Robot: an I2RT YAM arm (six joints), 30 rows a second.
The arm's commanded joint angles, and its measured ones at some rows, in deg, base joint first. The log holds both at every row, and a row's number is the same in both.
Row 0, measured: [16.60, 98.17, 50.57, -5.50, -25.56, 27.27]
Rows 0 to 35, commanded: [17.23, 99.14, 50.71, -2.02, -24.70, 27.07]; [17.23, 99.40, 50.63, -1.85, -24.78, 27.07]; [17.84, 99.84, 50.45, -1.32, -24.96, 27.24]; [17.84, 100.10, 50.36, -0.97, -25.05, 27.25]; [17.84, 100.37, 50.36, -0.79, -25.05, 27.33]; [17.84, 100.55, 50.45, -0.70, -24.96, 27.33]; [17.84, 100.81, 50.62, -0.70, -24.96, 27.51]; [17.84, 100.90, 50.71, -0.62, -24.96, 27.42]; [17.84, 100.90, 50.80, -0.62, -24.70, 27.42]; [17.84, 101.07, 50.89, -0.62, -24.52, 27.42]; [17.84, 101.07, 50.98, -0.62, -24.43, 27.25]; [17.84, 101.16, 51.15, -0.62, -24.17, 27.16]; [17.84, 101.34, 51.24, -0.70, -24.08, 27.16]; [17.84, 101.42, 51.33, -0.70, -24.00, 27.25]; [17.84, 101.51, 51.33, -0.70, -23.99, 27.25]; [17.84, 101.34, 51.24, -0.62, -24.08, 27.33]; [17.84, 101.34, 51.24, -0.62, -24.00, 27.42]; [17.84, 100.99, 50.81, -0.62, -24.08, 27.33]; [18.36, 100.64, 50.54, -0.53, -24.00, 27.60]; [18.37, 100.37, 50.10, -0.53, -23.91, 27.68]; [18.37, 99.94, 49.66, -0.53, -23.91, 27.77]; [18.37, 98.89, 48.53, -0.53, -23.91, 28.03]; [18.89, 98.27, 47.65, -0.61, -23.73, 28.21]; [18.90, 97.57, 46.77, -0.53, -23.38, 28.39]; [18.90, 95.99, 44.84, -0.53, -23.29, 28.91]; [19.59, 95.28, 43.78, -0.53, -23.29, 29.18]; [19.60, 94.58, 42.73, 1.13, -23.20, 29.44]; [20.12, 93.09, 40.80, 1.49, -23.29, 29.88]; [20.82, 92.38, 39.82, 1.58, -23.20, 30.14]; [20.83, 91.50, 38.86, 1.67, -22.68, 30.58]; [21.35, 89.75, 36.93, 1.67, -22.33, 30.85]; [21.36, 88.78, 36.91, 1.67, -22.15, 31.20]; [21.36, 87.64, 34.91, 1.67, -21.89, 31.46]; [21.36, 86.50, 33.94, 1.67, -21.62, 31.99]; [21.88, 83.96, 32.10, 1.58, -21.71, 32.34]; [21.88, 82.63, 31.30, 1.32, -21.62, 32.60]
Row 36, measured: [20.97, 87.39, 34.98, 1.34, -23.49, 31.20]
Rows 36 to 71, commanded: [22.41, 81.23, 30.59, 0.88, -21.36, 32.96]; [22.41, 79.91, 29.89, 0.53, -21.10, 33.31]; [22.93, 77.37, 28.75, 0.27, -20.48, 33.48]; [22.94, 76.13, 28.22, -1.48, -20.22, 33.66]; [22.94, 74.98, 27.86, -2.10, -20.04, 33.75]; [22.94, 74.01, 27.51, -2.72, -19.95, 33.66]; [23.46, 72.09, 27.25, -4.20, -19.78, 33.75]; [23.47, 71.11, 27.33, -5.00, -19.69, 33.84]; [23.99, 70.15, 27.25, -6.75, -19.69, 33.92]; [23.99, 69.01, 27.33, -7.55, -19.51, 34.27]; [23.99, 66.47, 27.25, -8.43, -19.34, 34.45]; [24.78, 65.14, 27.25, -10.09, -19.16, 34.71]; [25.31, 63.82, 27.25, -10.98, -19.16, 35.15]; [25.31, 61.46, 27.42, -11.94, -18.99, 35.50]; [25.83, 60.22, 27.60, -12.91, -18.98, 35.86]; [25.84, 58.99, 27.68, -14.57, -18.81, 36.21]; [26.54, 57.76, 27.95, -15.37, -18.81, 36.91]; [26.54, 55.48, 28.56, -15.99, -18.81, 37.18]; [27.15, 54.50, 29.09, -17.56, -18.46, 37.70]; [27.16, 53.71, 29.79, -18.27, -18.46, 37.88]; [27.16, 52.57, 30.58, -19.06, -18.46, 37.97]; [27.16, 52.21, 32.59, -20.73, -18.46, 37.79]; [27.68, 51.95, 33.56, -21.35, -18.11, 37.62]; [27.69, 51.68, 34.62, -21.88, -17.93, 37.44]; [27.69, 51.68, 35.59, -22.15, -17.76, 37.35]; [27.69, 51.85, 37.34, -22.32, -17.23, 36.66]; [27.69, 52.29, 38.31, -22.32, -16.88, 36.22]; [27.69, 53.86, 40.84, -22.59, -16.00, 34.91]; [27.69, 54.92, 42.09, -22.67, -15.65, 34.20]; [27.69, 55.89, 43.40, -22.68, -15.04, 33.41]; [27.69, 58.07, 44.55, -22.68, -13.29, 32.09]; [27.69, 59.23, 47.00, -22.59, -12.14, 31.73]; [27.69, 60.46, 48.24, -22.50, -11.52, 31.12]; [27.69, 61.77, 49.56, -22.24, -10.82, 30.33]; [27.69, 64.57, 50.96, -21.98, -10.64, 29.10]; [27.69, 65.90, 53.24, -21.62, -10.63, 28.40]
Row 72, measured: [27.46, 62.13, 47.37, -22.57, -14.02, 32.62]
